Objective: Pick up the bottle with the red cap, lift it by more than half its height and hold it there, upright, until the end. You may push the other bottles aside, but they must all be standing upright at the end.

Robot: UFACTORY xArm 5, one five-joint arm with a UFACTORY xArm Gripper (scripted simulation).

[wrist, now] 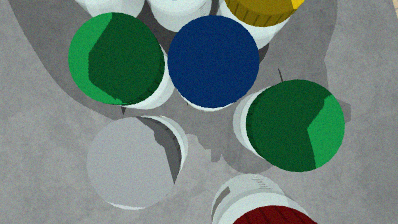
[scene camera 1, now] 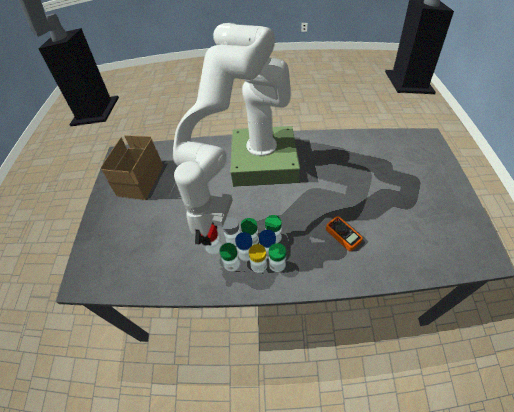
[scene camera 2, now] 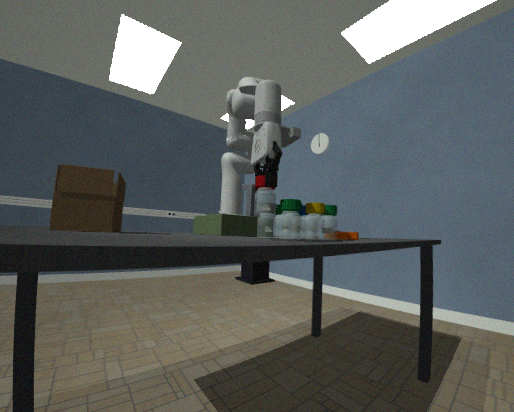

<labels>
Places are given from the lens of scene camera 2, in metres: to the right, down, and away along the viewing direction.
red-capped bottle (scene camera 2: 265,197): 0.02, -0.02, 0.55
brown cardboard box (scene camera 2: 87,209): -0.46, 0.01, 0.56
The marked spots on the red-capped bottle and the brown cardboard box are 0.48 m apart.
</labels>
